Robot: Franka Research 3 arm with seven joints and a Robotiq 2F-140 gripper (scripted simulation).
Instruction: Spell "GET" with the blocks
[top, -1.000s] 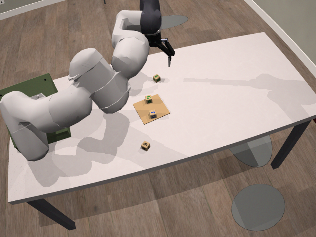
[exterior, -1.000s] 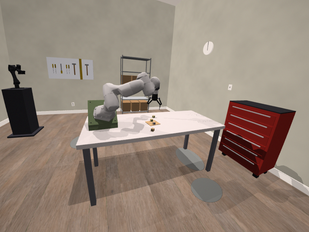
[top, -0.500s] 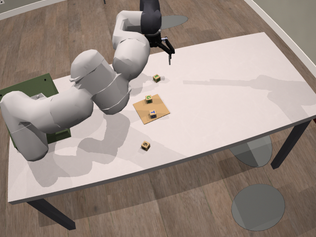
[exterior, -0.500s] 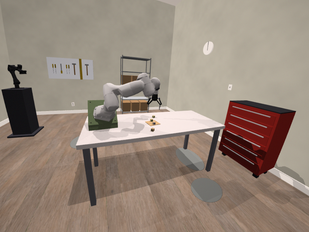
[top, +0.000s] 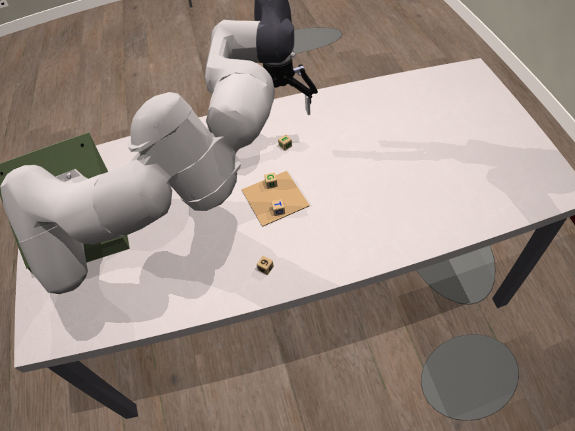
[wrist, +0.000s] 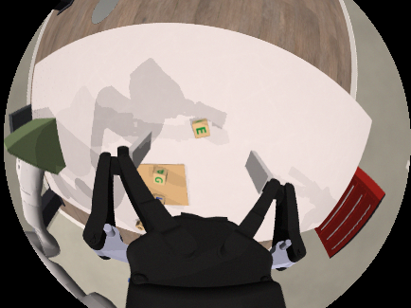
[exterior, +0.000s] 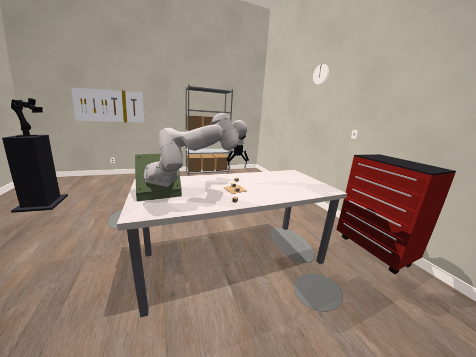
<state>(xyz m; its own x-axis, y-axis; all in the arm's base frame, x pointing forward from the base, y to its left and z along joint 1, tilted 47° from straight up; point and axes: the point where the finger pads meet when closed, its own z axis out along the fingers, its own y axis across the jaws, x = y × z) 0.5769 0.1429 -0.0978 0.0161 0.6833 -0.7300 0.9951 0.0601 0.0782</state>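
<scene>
Now: the E block 11 cm below my hand. From my hand the other things lie so: tan mat (18 cm to the right, 13 cm below, 7 cm behind); then T block (23 cm to the right, 11 cm below, 8 cm behind); then G block (13 cm to the right, 11 cm below, 7 cm behind).
</scene>
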